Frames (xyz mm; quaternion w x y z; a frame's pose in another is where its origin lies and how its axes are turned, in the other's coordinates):
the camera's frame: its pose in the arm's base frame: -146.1 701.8 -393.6 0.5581 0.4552 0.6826 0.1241
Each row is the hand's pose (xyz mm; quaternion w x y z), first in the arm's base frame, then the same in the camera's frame.
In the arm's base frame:
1: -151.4 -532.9 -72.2 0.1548 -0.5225 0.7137 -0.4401
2: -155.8 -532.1 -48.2 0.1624 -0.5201 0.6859 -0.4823
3: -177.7 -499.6 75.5 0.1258 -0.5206 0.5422 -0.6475
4: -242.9 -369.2 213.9 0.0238 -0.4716 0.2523 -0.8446
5: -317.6 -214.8 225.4 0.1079 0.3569 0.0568 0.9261
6: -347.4 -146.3 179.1 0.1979 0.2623 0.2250 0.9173
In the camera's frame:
1: -1147.1 -469.8 302.2 0.2811 0.0269 0.1572 -0.9463
2: -1162.2 -455.2 289.8 0.2622 0.0501 0.1169 -0.9566
3: -1218.6 -364.0 216.8 0.1230 0.1615 -0.0134 -0.9791
4: -1211.7 -229.4 67.7 0.1340 -0.3338 0.2014 0.9111
5: -1104.6 -172.0 -54.0 0.3764 -0.4751 0.3353 0.7213
6: -1023.7 -179.7 -87.2 0.4973 -0.5419 0.3755 0.5640

